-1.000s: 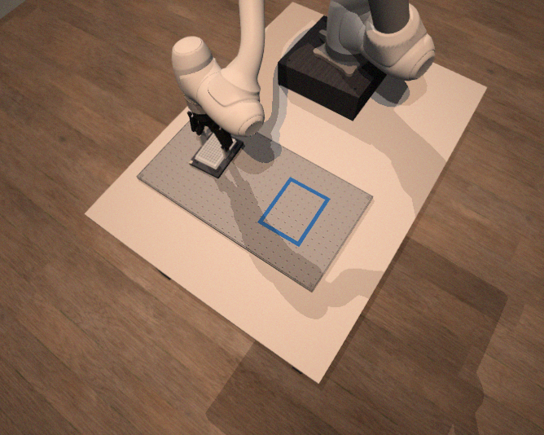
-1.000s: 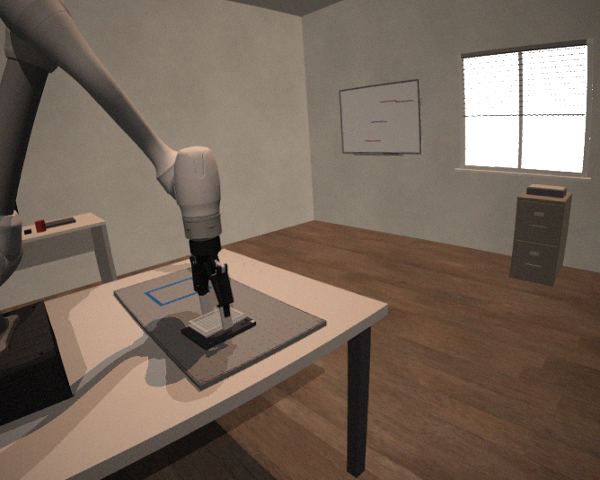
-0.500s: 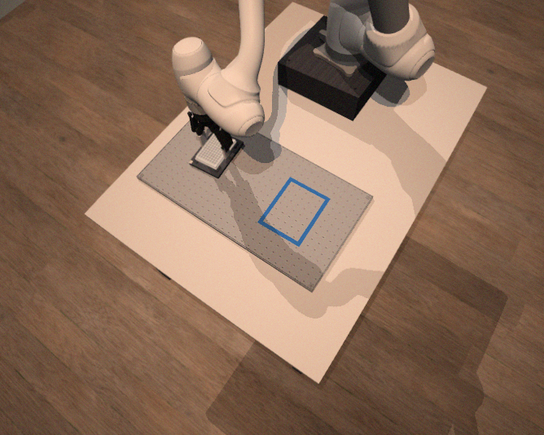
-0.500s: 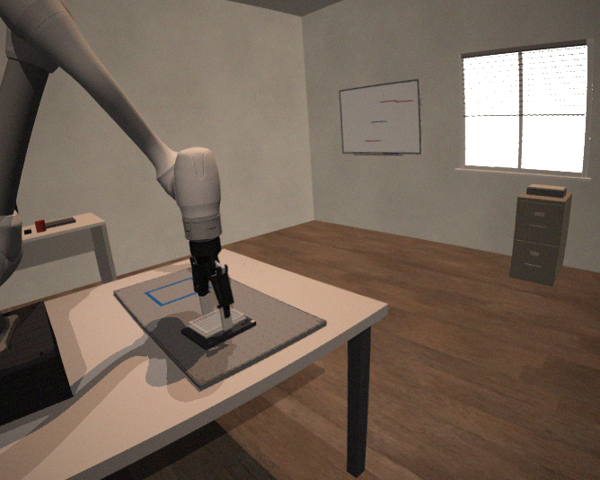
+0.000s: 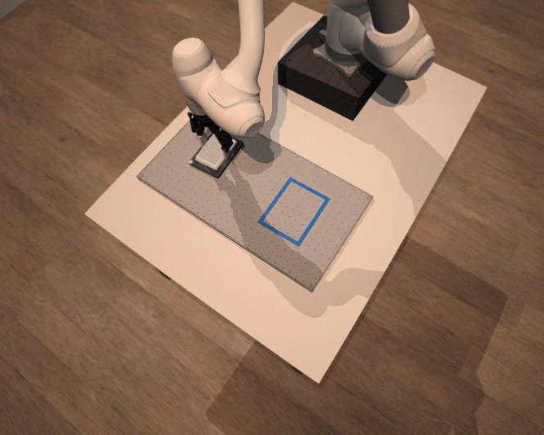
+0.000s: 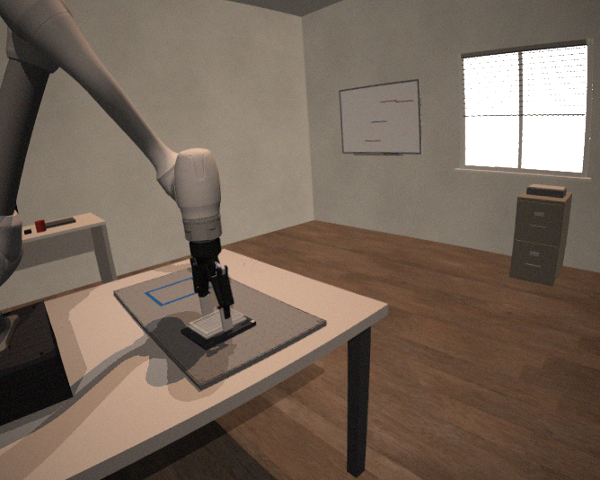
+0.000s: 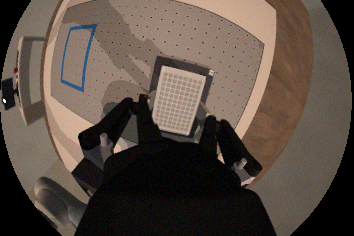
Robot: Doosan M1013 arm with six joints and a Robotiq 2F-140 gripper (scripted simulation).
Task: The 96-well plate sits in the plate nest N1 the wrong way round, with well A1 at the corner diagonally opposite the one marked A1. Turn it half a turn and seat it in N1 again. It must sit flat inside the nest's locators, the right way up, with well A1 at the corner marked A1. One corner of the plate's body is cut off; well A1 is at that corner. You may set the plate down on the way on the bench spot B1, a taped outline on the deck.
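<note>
Now: hand 2 cm above the white 96-well plate. From my hand the other things lie so: dark plate nest N1 (4 cm below).
</note>
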